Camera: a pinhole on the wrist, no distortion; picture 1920 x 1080 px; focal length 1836.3 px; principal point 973.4 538.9 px. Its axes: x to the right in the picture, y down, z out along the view. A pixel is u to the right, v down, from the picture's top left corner.
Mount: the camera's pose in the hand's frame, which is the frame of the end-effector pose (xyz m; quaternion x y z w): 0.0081 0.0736 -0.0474 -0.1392 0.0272 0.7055 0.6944
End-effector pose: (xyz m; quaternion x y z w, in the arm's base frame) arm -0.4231 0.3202 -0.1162 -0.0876 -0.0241 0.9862 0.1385
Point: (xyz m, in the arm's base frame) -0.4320 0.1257 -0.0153
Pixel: 1669.8 961.9
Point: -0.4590 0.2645 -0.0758
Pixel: 234.0 162.6
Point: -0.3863 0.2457 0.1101
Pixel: 348.7 954.8
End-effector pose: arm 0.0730 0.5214 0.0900 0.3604 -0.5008 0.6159 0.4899
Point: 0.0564 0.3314 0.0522
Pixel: 168.2 968.9
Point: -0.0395 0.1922 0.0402
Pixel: 816.3 765.3
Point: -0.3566 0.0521 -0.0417
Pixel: 1787.8 672.3
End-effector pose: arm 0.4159 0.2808 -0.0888 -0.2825 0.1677 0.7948 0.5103
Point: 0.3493 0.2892 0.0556
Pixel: 344.4 957.1
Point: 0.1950 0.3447 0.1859
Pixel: 1005.1 550.5
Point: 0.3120 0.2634 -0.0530
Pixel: 1050.5 424.3
